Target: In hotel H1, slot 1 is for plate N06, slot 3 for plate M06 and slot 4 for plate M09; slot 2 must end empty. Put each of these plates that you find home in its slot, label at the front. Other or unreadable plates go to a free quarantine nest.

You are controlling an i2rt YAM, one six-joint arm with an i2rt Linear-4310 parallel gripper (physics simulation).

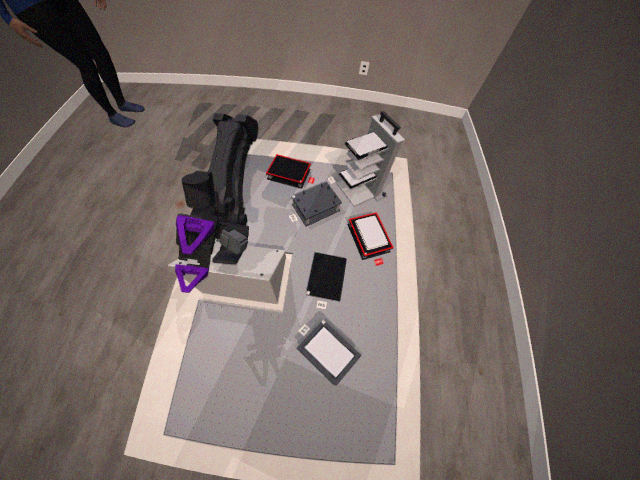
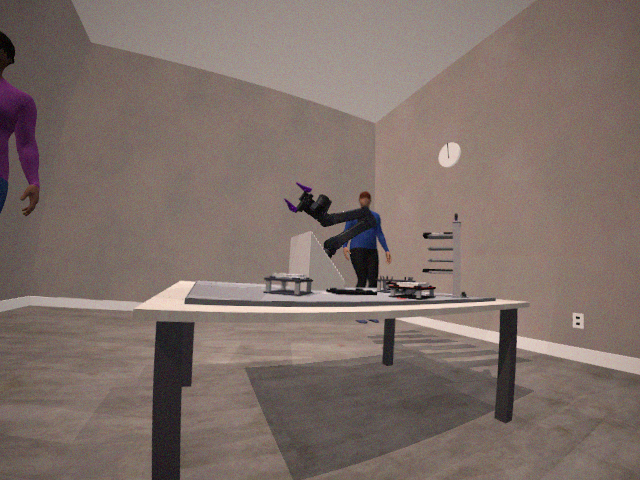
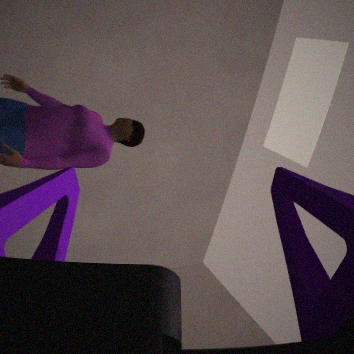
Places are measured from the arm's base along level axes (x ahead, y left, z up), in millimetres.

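Where they show: gripper, fingertip midpoint: (image 1: 185, 274) (image 2: 290, 190) (image 3: 174, 177); arm's base, origin of the base link: (image 1: 231, 253) (image 2: 317, 261).
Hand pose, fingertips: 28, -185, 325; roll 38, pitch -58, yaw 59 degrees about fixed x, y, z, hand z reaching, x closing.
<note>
Each offset is from my fingertips to the top centre of the thing, as dx, dy, dz. "*": to the spot under its first point.
My gripper (image 1: 185, 258) (image 2: 290, 191) (image 3: 174, 177) is open and empty, held high over the arm's base, away from the plates. The hotel (image 1: 390, 160) (image 2: 456, 258) stands at the table's far right. A plate (image 1: 366, 144) (image 2: 438, 235) lies on its top shelf and another plate (image 1: 357, 178) (image 2: 438, 270) on its lowest plate-bearing shelf; the two shelves between look empty. A white plate @[+455, +332, -401] (image 1: 370, 232) lies in a red-rimmed nest @[* +392, +329, -419] (image 1: 354, 233). A white-topped plate @[+294, -96, -391] (image 1: 328, 352) lies in a dark grey nest @[* +344, -133, -392] (image 1: 347, 364). Plate labels are unreadable.
A red-rimmed black nest @[+120, +638, -410] (image 1: 288, 169) stands at the back. A grey pinned stand (image 1: 316, 203) (image 2: 395, 280) is beside the hotel. A flat black pad @[* +287, +162, -444] (image 1: 326, 276) (image 2: 351, 290) lies mid-mat. The arm's pale wedge base (image 1: 242, 286) (image 2: 300, 255) is nearby. People stand beyond the table.
</note>
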